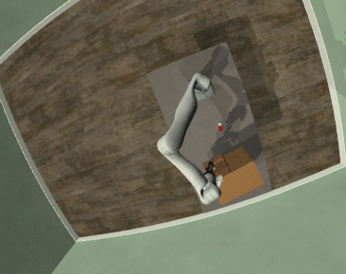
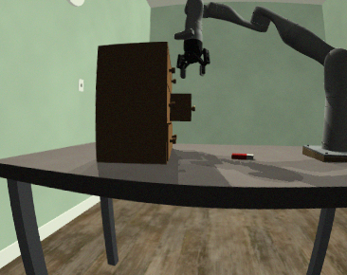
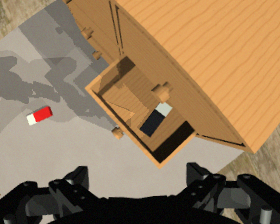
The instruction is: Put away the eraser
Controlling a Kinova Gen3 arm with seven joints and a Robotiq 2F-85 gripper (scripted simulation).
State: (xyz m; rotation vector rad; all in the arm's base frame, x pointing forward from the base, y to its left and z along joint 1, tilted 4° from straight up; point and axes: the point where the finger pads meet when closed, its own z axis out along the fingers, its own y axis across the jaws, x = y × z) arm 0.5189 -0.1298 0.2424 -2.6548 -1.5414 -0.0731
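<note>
Right now my hand is 280 mm above the red eraser, 180 mm past it and 170 mm to the right of it. From my hand the other things lie so: dark eraser: 170 mm below, 60 mm ahead, 30 mm to the left.
</note>
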